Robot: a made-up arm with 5 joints.
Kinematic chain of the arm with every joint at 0, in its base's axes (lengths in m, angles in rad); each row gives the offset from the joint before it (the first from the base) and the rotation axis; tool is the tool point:
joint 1: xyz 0 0 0.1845 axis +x
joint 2: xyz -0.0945 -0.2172 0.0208 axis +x
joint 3: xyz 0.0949 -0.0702 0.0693 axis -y
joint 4: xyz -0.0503 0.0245 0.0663 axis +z
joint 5: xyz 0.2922 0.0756 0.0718 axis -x
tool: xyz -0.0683 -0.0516 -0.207
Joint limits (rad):
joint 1: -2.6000..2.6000
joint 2: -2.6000..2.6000
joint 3: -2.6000..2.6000
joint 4: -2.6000..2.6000
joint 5: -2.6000..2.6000
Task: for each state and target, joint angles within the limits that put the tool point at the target. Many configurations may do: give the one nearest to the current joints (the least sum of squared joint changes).
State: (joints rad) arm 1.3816 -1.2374 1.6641 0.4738 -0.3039
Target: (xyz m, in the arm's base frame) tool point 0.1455 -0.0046 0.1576
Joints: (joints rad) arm 1.4005 -1.3177 1.0661 0.0733 -0.3461
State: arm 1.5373 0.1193 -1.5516 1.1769 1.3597
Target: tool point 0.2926 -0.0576 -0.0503
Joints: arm 1.3937 0.0881 -1.0744 0.5770 1.7324
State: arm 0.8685 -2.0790 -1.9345 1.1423 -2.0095
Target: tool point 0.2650 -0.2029 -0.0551
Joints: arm -0.2262 -1.7704 -2.2476 1.1292 -1.9533
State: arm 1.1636 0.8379 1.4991 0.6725 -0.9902
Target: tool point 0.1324 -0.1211 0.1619
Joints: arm 1.5520 0.7793 2.0785 1.3830 -0.7308
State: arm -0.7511 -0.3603 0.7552 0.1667 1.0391
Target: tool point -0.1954 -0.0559 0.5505
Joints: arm -0.4174 -0.4296 1.5638 0.2921 1.6072
